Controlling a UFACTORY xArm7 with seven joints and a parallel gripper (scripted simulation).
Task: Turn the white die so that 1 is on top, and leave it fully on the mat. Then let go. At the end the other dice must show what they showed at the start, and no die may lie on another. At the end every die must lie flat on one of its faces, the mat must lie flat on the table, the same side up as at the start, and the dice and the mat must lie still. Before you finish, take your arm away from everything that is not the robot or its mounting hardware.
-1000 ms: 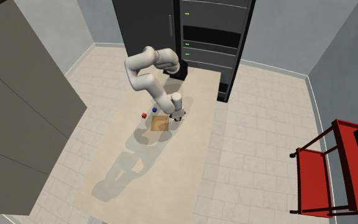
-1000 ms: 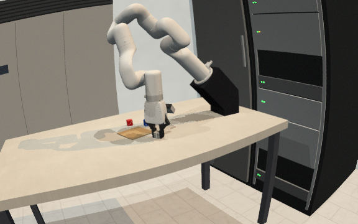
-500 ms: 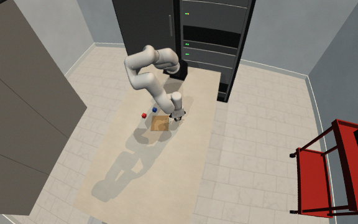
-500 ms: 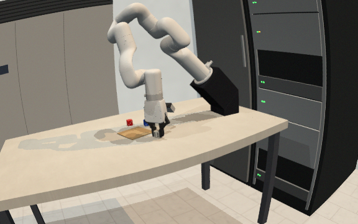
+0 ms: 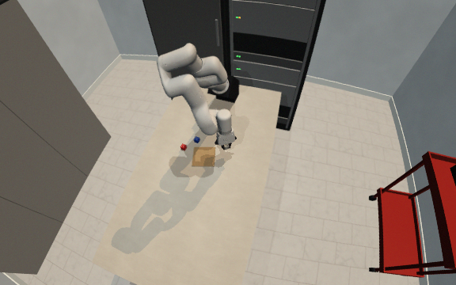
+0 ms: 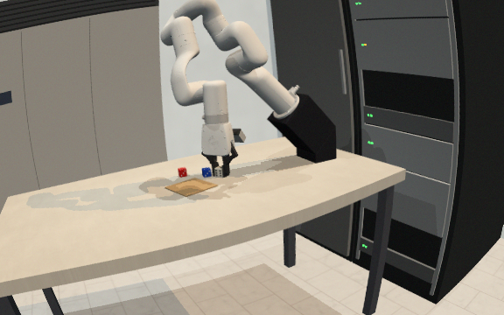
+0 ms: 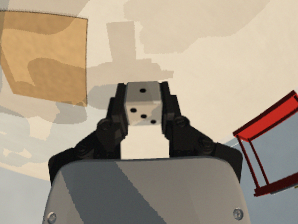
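The brown mat lies 120 mm to the right of my hand, 90 mm ahead of it and 80 mm below it. Also, from my hand: red die (270 mm to the right, 90 mm ahead, 70 mm below); then blue die (220 mm to the right, 70 mm below); then white die (10 mm below).
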